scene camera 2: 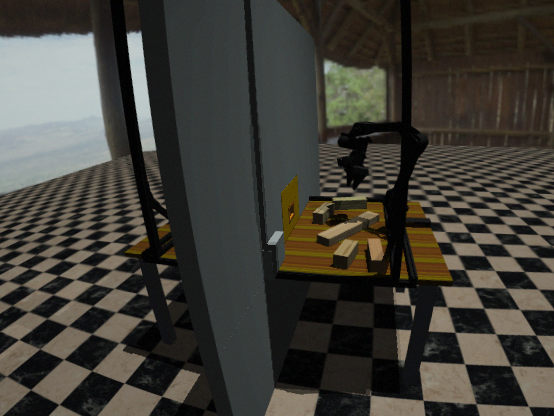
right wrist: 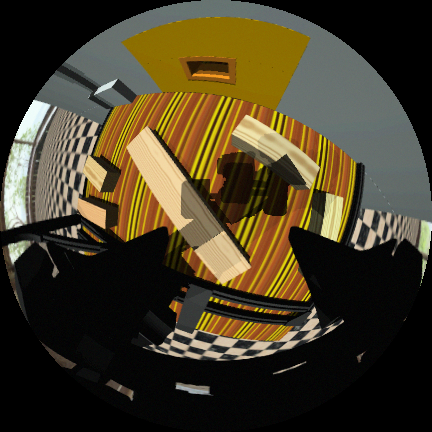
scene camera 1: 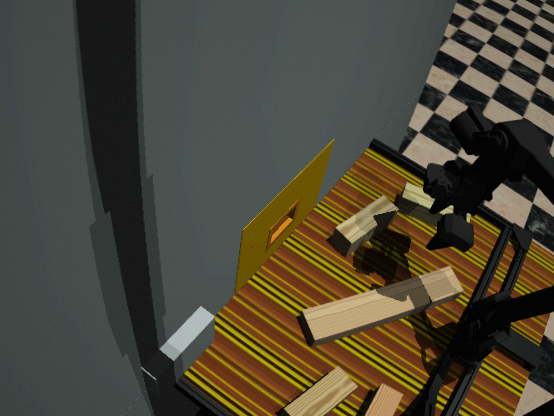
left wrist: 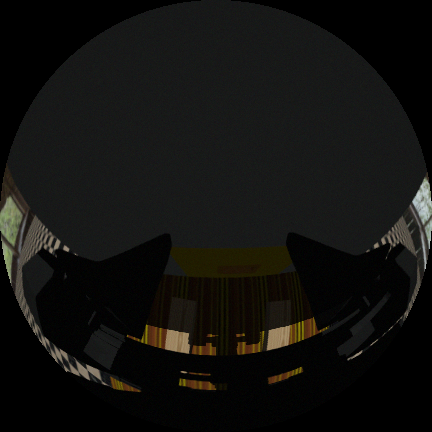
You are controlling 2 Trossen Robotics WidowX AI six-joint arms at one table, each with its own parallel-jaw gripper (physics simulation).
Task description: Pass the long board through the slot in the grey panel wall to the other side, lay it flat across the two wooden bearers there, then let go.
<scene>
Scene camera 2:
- my right gripper: 350,187
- grey block: 273,253
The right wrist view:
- my right gripper: 230,232
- slot: 193,68
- grey block: 113,93
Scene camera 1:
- my right gripper: 429,230
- grey block: 165,368
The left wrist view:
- my left gripper: 230,239
</scene>
